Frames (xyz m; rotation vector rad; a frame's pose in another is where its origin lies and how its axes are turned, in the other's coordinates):
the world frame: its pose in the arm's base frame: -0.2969 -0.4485 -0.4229 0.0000 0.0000 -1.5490
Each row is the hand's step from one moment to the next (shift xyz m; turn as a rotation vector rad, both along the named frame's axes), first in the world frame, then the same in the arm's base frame.
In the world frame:
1: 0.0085 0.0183 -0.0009 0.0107 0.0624 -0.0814
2: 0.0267 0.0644 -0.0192 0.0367 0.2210 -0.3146
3: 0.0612 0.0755 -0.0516 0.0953 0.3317 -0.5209
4: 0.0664 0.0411 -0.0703 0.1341 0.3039 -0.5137
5: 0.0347 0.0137 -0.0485 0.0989 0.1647 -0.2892
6: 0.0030 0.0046 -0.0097 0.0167 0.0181 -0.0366
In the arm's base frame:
1: 0.0185 -0.0081 -0.0009 0.0626 -0.0093 -0.0814
2: 0.0650 -0.0253 -0.0192 0.2217 -0.0319 -0.3146
3: 0.0768 -0.0595 -0.0516 0.3337 -0.0880 -0.5209
4: 0.0425 -0.0655 -0.0703 0.3068 -0.1274 -0.5137
5: 0.0145 -0.0344 -0.0485 0.1668 -0.0953 -0.2892
6: 0.0047 -0.0029 -0.0097 0.0185 -0.0163 -0.0366

